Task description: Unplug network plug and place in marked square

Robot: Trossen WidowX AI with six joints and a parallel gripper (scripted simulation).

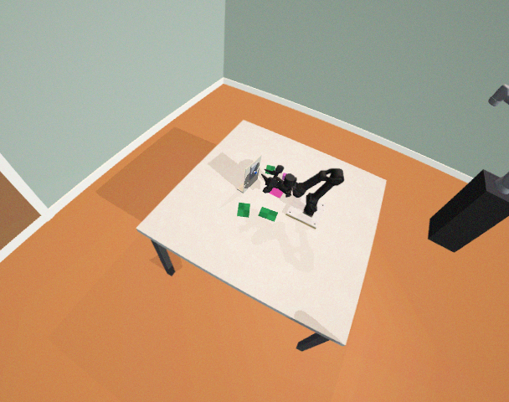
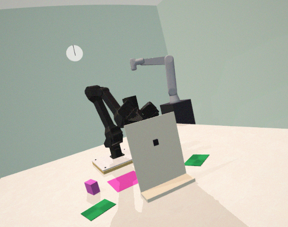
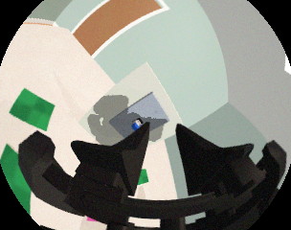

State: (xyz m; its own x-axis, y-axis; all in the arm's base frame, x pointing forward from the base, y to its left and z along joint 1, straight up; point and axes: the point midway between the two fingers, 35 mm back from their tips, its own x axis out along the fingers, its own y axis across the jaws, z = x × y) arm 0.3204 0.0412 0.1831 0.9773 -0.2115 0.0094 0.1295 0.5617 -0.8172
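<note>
The network plug lies 6 cm ahead of my gripper tip, 2 cm to the right of it and 5 cm below it. Also, from my gripper tip: magenta square 8 cm behind, 10 cm to the right, 20 cm below; then upright grey panel 8 cm ahead, 2 cm to the right, 10 cm below.
</note>
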